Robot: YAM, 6 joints.
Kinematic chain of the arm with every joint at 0, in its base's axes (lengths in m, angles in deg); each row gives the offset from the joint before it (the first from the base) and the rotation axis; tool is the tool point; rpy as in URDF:
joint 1: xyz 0 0 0.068 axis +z
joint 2: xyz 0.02 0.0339 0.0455 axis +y
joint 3: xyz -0.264 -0.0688 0 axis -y
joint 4: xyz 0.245 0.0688 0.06 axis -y
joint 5: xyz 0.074 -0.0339 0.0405 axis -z
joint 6: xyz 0.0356 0 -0.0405 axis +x
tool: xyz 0 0 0 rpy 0 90 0
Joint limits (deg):
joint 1: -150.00..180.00
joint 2: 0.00..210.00
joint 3: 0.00..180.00
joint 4: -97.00..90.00
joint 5: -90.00..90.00
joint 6: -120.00..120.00
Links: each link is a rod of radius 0.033 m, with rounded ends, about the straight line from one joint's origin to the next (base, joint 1, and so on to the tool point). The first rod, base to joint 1, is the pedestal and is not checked.
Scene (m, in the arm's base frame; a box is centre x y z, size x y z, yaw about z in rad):
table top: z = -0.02
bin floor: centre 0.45 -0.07 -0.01 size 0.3 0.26 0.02 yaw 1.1
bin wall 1: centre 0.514 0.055 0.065 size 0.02 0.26 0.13 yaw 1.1
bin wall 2: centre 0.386 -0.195 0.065 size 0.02 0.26 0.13 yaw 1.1
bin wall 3: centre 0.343 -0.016 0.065 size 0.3 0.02 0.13 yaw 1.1
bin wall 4: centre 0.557 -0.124 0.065 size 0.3 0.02 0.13 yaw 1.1
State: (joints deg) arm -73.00 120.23 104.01 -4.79 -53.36 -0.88
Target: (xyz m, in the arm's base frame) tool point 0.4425 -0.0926 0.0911
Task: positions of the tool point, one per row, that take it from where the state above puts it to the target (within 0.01 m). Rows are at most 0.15 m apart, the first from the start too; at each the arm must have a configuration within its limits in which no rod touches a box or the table.
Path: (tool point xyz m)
1: 0.2663 -0.4038 0.3479
2: 0.3368 -0.3203 0.3964
3: 0.3779 -0.2238 0.4405
4: 0.4377 -0.2000 0.3247
5: 0.4611 -0.1521 0.2035
6: 0.4425 -0.0926 0.0911

